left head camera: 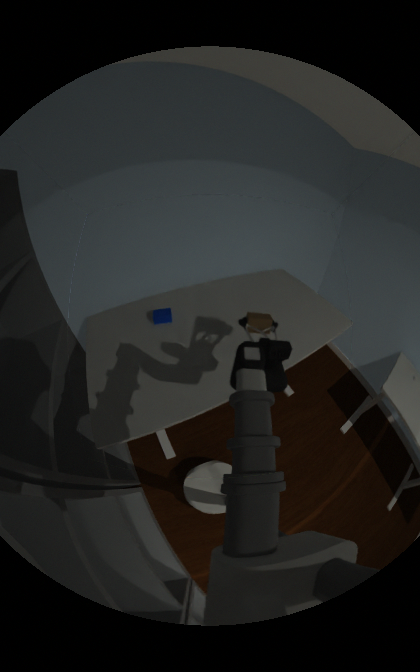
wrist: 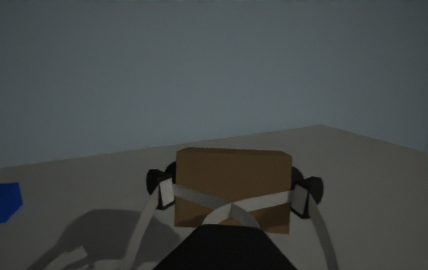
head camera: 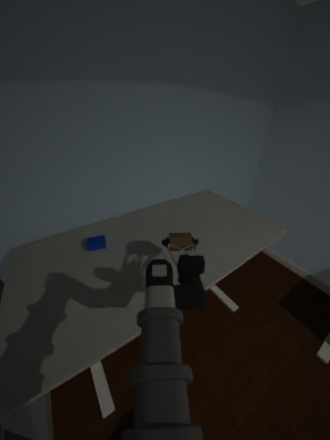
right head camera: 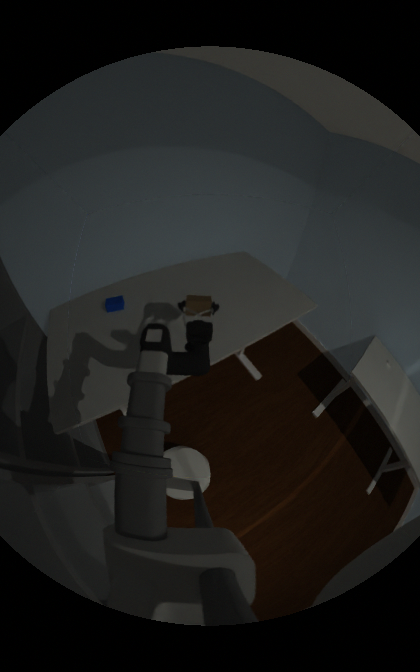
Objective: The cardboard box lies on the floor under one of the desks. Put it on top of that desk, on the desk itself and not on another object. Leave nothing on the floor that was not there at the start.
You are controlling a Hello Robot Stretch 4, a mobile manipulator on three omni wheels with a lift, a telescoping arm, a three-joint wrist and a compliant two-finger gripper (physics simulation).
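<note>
The brown cardboard box is between the two fingertips of my gripper, which is shut on it. In the wrist view both finger pads press the box's left and right sides. The box shows over the right part of the pale desk. The gripper's shadow lies on the desk top to the left of the box, apart from it. The underside of the box is hidden, and its height over the desk is hard to tell.
A blue block lies on the desk to the left of the box. A second pale desk stands at the right. A round white object stands on the brown floor beside the arm. Walls rise behind the desk.
</note>
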